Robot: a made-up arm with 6 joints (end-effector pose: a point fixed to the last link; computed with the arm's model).
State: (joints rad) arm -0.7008 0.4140 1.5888 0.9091 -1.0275 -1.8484
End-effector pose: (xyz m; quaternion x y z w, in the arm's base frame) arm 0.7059 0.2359 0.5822 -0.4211 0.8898 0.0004 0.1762
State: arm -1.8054 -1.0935 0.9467 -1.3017 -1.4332 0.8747
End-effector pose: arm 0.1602 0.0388 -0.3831 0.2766 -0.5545 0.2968 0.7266
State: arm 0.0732 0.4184 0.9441 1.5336 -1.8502 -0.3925
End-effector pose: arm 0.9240 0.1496 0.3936 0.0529 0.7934 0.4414 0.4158
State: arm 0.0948 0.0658 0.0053 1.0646 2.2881 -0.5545
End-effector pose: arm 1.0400 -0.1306 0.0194 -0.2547 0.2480 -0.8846 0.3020
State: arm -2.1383 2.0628 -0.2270 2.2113 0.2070 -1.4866
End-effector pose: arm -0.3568 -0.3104 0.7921 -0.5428 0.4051 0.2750 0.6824
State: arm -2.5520 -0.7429 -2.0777 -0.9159 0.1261 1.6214
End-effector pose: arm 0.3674 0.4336 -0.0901 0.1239 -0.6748 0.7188 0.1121
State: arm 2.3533 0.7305 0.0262 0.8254 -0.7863 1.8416
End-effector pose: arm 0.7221 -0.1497 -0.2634 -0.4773 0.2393 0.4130 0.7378
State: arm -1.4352 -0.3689 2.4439 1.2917 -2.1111 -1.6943
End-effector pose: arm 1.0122 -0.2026 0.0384 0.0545 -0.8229 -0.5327 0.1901
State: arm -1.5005 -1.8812 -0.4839 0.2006 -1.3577 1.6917
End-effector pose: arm -0.3109 -0.1653 -0.3843 0.2180 -0.4859 -0.7460 0.3997
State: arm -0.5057 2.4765 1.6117 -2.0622 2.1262 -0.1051
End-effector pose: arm -0.2631 0.0757 0.2968 0.6919 -0.0482 0.7175 0.0649
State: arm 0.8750 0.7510 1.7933 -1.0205 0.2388 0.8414
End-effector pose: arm 0.4468 0.1691 -0.1318 -0.2527 -0.3739 0.8911 0.0485
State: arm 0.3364 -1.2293 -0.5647 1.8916 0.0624 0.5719
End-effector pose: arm 0.4096 -0.7820 0.4037 0.3703 0.3152 -0.3687 0.7922
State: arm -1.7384 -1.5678 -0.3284 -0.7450 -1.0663 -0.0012
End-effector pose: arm -0.0595 0.1171 -0.3323 0.4692 0.0654 -0.3655 0.8012
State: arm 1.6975 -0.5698 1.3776 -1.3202 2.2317 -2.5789
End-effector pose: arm 0.6114 0.1581 0.2496 -0.2572 0.0793 -0.2987 0.9156
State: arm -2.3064 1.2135 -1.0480 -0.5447 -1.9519 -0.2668
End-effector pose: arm 0.5340 -0.1048 0.5622 -0.2623 0.9518 -0.0164 0.1582
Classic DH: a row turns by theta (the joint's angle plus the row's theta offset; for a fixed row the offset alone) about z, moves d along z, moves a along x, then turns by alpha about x. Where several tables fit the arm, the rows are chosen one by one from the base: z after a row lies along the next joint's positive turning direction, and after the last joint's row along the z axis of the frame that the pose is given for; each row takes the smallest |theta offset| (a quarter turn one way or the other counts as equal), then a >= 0, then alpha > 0; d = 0 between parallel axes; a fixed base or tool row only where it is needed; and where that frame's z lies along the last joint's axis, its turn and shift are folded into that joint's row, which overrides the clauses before.
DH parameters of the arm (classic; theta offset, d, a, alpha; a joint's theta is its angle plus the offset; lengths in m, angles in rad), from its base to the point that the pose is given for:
base (fixed): -1.5708 0.1625 0 1.5708
joint 1: 0 -0.1036 0.0526 -1.5708
joint 2: 0 -0.0002 0.0265 1.5708
joint 3: -1.5708 -0.6566 0.0224 1.5708
joint 4: -1.5708 -0.1112 0.0518 -1.5708
joint 5: 0 -0.2187 -0.1055 -1.5708
joint 6: 0 -0.1397 -0.0058 -1.5708
tool (fixed): 0 -0.0551 0 0

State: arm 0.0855 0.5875 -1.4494 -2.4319 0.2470 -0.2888
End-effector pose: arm 0.4981 0.3947 0.1624 0.5525 -0.5113 -0.4700 0.4609
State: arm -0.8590 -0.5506 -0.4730 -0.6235 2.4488 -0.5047
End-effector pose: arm 0.6101 -0.5702 -0.2328 -0.5352 -0.3409 0.7301 0.2536
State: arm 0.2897 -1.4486 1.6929 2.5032 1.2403 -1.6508
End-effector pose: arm -0.1300 -0.7556 0.3352 -0.2826 0.0869 0.3606 0.8846
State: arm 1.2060 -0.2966 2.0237 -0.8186 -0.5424 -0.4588
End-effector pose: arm 0.5216 -0.0126 0.3547 0.9404 -0.2974 -0.0418 0.1598
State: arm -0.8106 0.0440 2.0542 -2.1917 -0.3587 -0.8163
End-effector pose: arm 0.6988 -0.2760 0.0773 -0.5858 -0.5177 0.3718 0.5006
